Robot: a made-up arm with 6 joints.
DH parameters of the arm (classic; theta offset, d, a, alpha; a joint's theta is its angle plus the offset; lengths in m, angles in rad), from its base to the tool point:
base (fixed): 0.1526 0 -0.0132 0
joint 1: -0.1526 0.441 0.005 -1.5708
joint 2: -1.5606 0 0.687 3.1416
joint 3: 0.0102 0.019 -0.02 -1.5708
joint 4: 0 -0.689 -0.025 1.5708
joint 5: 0 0.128 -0.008 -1.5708
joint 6: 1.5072 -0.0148 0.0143 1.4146
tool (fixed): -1.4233 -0.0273 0 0
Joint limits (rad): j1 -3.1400..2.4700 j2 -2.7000..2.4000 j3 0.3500..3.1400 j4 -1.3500..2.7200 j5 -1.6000..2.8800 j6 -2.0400..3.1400
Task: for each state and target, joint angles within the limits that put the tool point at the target. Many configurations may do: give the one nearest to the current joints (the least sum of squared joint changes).
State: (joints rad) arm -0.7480 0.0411 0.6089 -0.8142 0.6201 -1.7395
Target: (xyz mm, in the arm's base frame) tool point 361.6 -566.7 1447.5
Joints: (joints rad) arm -0.8525 0.0475 0.6598 -0.7974 0.6183 -1.7421
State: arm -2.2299 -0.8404 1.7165 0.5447 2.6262 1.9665
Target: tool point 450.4 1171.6 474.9
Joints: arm -2.0654 -1.1513 2.2665 0.6362 2.6467 1.9721
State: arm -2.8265 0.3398 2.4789 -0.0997 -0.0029 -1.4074
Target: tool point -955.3 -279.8 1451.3
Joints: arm -2.7463 0.7751 1.7107 -0.4117 -0.2933 -1.6932
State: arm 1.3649 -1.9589 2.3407 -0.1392 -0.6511 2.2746
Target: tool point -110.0 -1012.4 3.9
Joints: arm 1.2990 -1.3177 2.9704 0.0154 -0.6676 2.2633
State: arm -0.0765 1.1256 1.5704 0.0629 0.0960 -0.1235
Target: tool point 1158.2 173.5 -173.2
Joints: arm 0.2553 1.7026 1.0047 -0.0344 0.0490 -0.1207
